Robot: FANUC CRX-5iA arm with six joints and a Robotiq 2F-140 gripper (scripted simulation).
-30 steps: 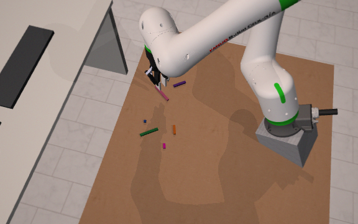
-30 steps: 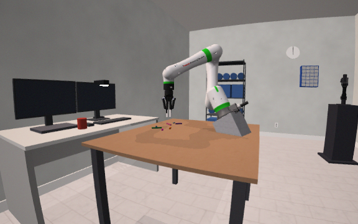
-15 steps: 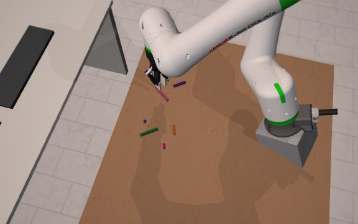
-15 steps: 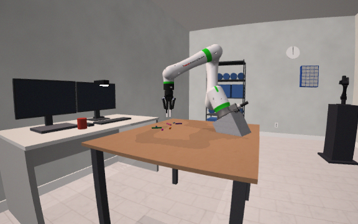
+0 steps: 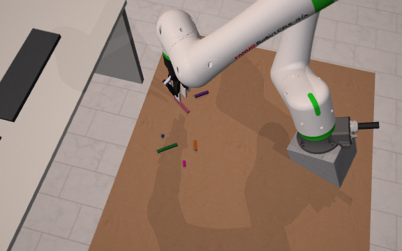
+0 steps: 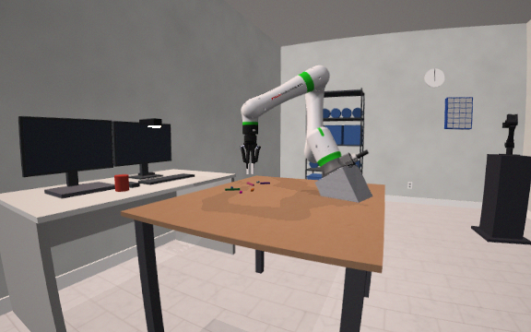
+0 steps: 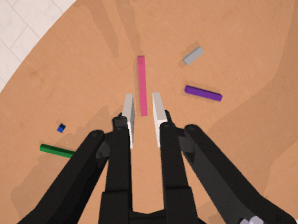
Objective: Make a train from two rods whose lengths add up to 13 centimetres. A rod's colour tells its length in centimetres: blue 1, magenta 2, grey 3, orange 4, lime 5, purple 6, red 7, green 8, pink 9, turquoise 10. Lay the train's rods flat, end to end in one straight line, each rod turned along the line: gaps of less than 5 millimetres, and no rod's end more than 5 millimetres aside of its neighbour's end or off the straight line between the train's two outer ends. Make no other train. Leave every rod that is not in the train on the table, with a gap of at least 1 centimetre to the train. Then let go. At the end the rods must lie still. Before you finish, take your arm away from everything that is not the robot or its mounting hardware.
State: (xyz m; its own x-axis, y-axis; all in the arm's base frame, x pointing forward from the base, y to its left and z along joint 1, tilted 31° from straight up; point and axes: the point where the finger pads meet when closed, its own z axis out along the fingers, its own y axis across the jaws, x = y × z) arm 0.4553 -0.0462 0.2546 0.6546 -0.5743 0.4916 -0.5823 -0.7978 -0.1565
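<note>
Right now the pink rod is 9 cm below my hand. The rest, counted from my hand: grey rod (9 cm below, 8 cm to the right, 2 cm behind); tiny blue rod (15 cm to the left, 9 cm below, 5 cm ahead); purple rod (9 cm below, 7 cm behind, 6 cm to the right).
</note>
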